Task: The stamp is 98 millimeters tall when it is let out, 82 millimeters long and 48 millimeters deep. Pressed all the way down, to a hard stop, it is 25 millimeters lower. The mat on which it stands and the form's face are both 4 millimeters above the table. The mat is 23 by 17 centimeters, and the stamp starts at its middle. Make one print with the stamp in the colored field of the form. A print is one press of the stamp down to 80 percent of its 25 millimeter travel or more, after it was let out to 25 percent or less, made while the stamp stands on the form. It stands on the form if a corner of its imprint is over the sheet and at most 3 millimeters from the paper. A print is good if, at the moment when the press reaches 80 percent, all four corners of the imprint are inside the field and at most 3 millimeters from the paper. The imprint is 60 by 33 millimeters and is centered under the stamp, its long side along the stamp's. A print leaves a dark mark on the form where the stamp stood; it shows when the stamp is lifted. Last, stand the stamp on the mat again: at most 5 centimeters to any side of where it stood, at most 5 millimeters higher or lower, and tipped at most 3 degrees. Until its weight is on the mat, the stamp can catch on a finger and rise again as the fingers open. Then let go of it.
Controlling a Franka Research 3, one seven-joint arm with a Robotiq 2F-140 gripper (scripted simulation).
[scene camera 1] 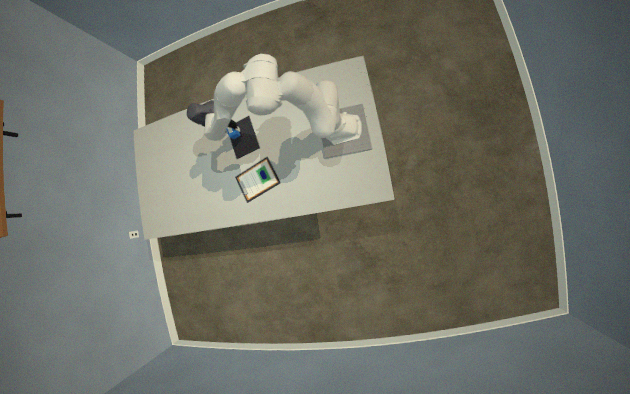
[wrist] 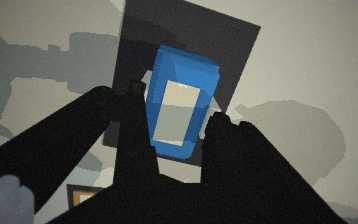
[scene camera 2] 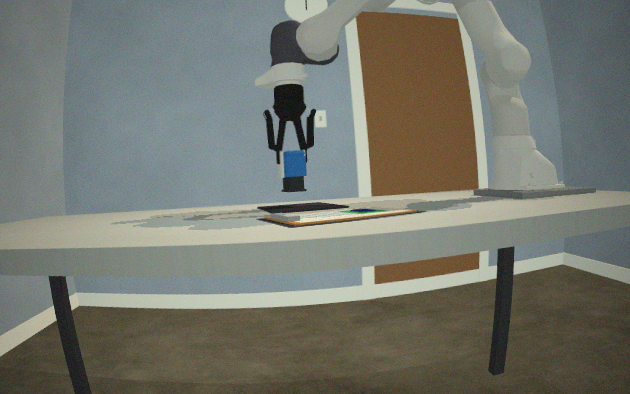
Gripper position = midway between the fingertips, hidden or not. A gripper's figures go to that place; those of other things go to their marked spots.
Scene:
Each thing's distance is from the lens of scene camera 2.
gripper (scene camera 2: pixel 292 177): 103 cm
stamp (scene camera 2: pixel 295 163): 99 cm
form (scene camera 2: pixel 327 217): 68 cm
The marked spots on the form and the stamp are 33 cm apart.

